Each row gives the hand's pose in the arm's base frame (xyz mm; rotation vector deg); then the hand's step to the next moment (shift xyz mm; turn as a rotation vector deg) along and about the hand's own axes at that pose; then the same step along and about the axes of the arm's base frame.
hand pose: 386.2 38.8 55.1 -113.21 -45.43 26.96
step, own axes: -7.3 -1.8 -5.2 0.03 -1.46 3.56
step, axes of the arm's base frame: -2.7 -7.6 4.2 -2.63 2.76 -0.51
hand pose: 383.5 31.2 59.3 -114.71 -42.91 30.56
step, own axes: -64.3 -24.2 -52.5 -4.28 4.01 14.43
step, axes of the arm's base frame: -20.9 -65.9 51.9 -10.91 4.12 -10.32
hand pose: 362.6 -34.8 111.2 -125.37 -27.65 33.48
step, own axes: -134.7 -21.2 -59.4 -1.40 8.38 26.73
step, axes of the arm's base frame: -80.7 -92.7 83.8 -14.72 10.42 -21.48
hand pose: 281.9 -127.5 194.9 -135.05 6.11 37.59
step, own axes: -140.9 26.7 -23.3 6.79 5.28 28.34
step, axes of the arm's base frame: -119.1 -48.9 67.3 -7.53 14.61 -24.63
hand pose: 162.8 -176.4 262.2 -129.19 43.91 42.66
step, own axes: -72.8 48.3 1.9 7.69 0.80 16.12
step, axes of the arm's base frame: -82.2 -5.8 29.2 -0.22 8.47 -15.74
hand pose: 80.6 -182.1 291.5 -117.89 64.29 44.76
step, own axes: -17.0 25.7 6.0 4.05 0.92 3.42
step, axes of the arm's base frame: -31.2 2.1 2.4 0.40 0.33 -5.36
